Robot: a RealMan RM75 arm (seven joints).
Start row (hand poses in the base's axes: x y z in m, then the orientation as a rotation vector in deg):
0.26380, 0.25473, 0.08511, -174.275, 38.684, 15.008
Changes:
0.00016, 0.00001, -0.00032, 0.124, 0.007, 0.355
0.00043, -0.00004, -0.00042, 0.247, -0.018, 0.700
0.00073, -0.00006, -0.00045, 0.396, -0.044, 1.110
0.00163, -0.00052, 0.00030, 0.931, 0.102, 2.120
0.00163, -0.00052, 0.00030, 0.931, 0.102, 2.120
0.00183, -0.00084, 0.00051, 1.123, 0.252, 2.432
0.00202, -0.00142, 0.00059, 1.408, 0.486, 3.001
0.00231, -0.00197, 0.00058, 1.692, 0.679, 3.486
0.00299, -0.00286, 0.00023, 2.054, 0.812, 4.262
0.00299, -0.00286, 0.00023, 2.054, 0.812, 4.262
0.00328, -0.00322, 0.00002, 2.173, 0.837, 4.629
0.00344, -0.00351, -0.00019, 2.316, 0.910, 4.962
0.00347, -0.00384, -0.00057, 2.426, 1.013, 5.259
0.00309, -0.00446, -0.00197, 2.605, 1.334, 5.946
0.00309, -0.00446, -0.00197, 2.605, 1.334, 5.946
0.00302, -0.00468, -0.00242, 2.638, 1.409, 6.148
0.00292, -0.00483, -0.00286, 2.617, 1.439, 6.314
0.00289, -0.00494, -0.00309, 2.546, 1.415, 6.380
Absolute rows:
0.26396, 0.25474, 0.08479, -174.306, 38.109, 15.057
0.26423, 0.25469, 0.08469, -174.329, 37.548, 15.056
0.26453, 0.25467, 0.08466, -174.352, 36.880, 15.062
0.26543, 0.25421, 0.08541, -174.253, 35.194, 15.439
0.26543, 0.25421, 0.08541, -174.253, 35.194, 15.439
0.26563, 0.25389, 0.08562, -174.201, 34.672, 15.722
0.26582, 0.25331, 0.08570, -174.161, 33.737, 16.161
0.26611, 0.25276, 0.08569, -174.083, 32.928, 16.533
0.26679, 0.25187, 0.08534, -174.027, 31.655, 16.836
0.26679, 0.25187, 0.08534, -174.027, 31.655, 16.836
0.26708, 0.25151, 0.08513, -174.044, 31.068, 16.909
0.26724, 0.25122, 0.08492, -174.028, 30.527, 17.059
0.26727, 0.25089, 0.08454, -174.032, 30.052, 17.247
0.26689, 0.25027, 0.08314, -174.112, 28.978, 17.788
0.26689, 0.25027, 0.08314, -174.112, 28.978, 17.788
0.26682, 0.25005, 0.08269, -174.152, 28.666, 17.912
0.26672, 0.24990, 0.08225, -174.229, 28.423, 17.955
0.26669, 0.24979, 0.08202, -174.318, 28.343, 17.903

